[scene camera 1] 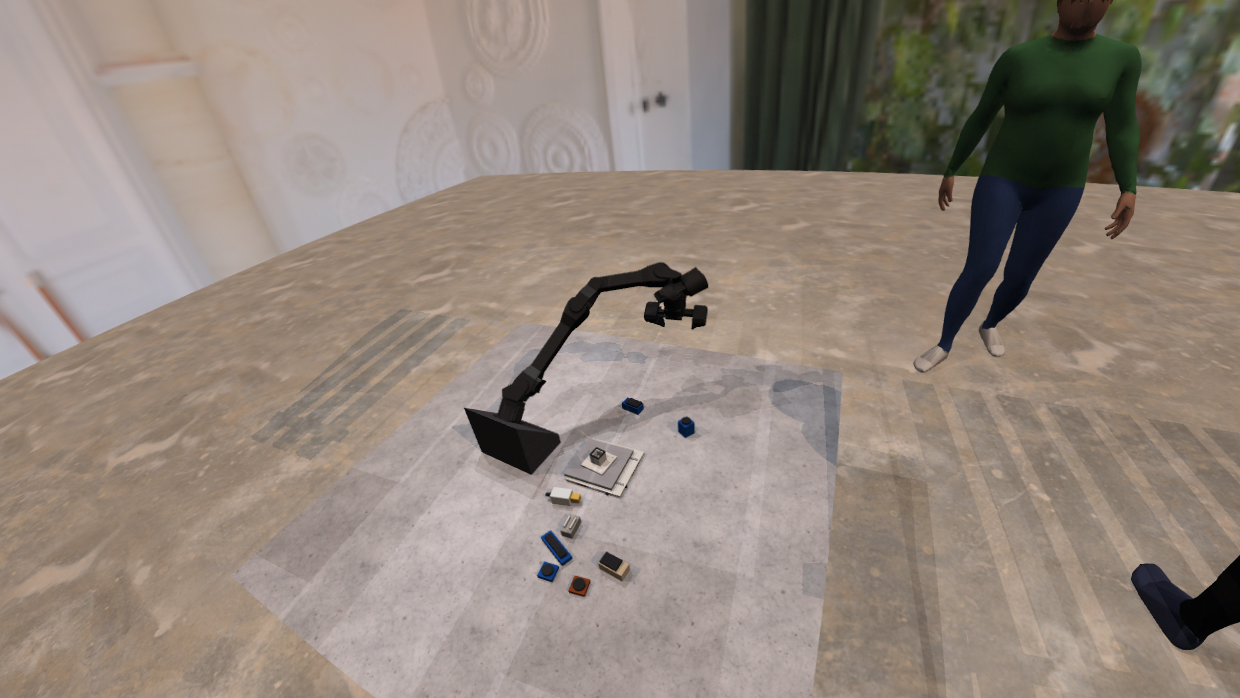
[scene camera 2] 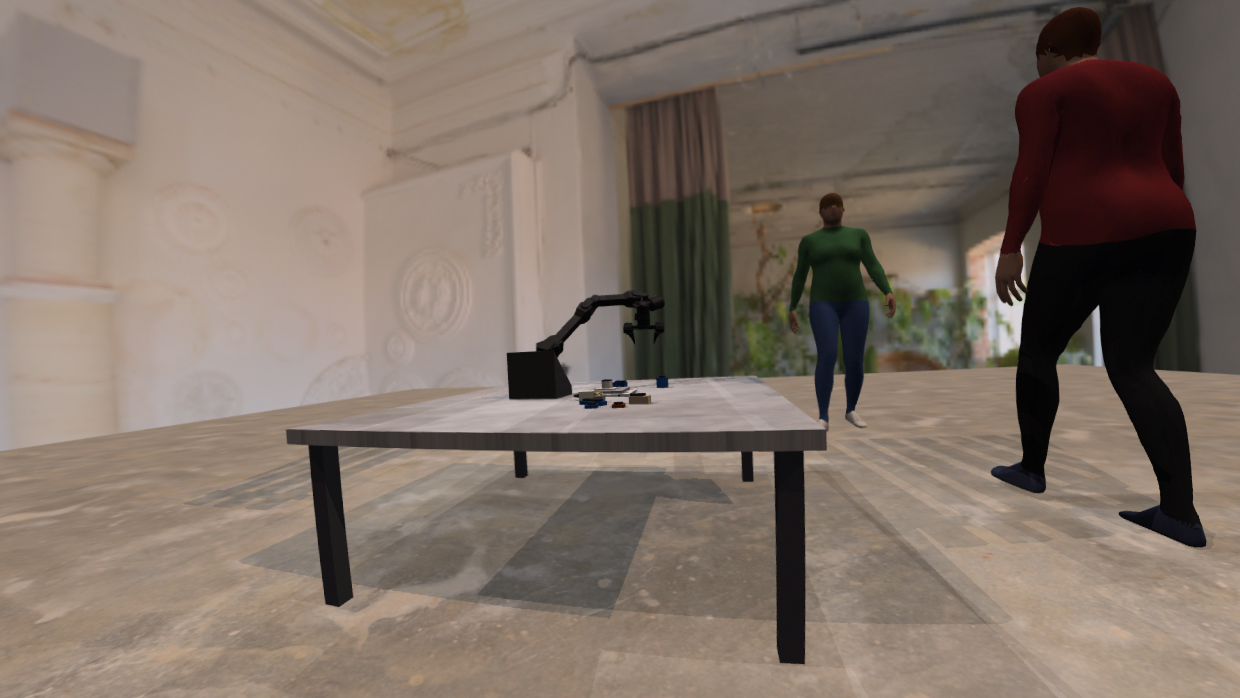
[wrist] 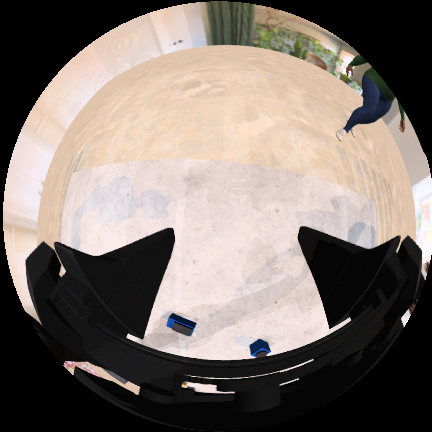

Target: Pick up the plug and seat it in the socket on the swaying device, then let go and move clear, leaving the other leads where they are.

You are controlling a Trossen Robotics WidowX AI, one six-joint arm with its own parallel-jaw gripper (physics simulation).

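Note:
The plug, a white body with a yellow tip, lies on the table beside the device, on the side toward the camera in scene camera 1. The device is a stack of flat grey and white plates near the arm's base. A small dark-rimmed square socket stands on its top plate. My gripper is open and empty, high above the table and well away from plug and device. In scene camera 2 the plug is too small to tell from the parts around it.
A blue block and a blue cube lie beyond the device. Near the plug are a grey part, a long blue part, a small blue part, a red one and a tan one.

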